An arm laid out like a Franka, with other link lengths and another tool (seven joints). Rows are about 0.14 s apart.
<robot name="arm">
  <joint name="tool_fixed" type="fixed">
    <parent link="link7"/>
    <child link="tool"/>
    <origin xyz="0.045 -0.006 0.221" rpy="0.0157 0 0.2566"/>
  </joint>
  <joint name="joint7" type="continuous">
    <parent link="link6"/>
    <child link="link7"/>
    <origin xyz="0.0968 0 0" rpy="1.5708 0 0"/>
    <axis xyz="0 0 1"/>
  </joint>
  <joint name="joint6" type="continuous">
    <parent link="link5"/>
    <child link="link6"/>
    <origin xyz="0 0 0" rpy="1.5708 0 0"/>
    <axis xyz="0 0 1"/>
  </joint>
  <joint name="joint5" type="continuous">
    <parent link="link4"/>
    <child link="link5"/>
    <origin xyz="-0.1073 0.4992 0" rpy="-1.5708 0 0"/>
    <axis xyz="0 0 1"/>
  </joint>
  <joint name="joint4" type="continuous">
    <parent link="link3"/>
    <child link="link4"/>
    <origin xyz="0.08 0 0" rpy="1.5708 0 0"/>
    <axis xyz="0 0 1"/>
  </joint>
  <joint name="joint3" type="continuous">
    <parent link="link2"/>
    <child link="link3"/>
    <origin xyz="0 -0.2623 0" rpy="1.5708 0 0"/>
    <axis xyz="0 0 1"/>
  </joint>
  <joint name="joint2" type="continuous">
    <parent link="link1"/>
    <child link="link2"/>
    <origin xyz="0 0 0" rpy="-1.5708 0 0"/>
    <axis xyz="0 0 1"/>
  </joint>
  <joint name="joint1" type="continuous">
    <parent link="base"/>
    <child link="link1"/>
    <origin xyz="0 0 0.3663" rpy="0 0 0"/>
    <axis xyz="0 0 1"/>
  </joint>
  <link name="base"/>
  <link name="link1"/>
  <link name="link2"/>
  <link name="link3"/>
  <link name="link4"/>
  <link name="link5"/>
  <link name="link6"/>
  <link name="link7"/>
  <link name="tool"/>
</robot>
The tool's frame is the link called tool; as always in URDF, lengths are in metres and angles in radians. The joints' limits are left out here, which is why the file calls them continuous.
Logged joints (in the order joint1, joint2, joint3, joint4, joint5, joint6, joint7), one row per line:
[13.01 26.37 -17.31 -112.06 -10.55 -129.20 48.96]
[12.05 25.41 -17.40 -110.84 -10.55 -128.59 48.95]
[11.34 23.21 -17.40 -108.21 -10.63 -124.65 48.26]
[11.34 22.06 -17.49 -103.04 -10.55 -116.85 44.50]
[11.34 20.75 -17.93 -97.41 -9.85 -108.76 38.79]
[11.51 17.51 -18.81 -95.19 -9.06 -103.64 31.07]
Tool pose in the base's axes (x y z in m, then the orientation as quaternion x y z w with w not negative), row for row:
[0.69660 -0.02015 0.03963 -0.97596 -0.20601 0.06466 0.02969]
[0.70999 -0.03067 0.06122 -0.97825 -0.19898 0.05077 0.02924]
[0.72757 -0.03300 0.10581 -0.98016 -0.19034 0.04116 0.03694]
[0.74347 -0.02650 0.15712 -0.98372 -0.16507 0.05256 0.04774]
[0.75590 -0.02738 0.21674 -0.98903 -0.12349 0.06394 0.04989]
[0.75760 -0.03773 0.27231 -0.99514 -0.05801 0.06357 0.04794]
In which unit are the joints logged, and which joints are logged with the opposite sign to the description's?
The joints are logged in degrees. Opposite sign: joint5, joint6, joint7.
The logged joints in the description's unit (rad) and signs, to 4 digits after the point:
[0.2271 0.4602 -0.3021 -1.9558 0.1841 2.2550 -0.8545]
[0.2103 0.4435 -0.3037 -1.9345 0.1841 2.2443 -0.8543]
[0.1979 0.4051 -0.3037 -1.8886 0.1855 2.1756 -0.8423]
[0.1979 0.3850 -0.3053 -1.7984 0.1841 2.0394 -0.7767]
[0.1979 0.3622 -0.3129 -1.7001 0.1719 1.8982 -0.6770]
[0.2009 0.3056 -0.3283 -1.6614 0.1581 1.8089 -0.5423]

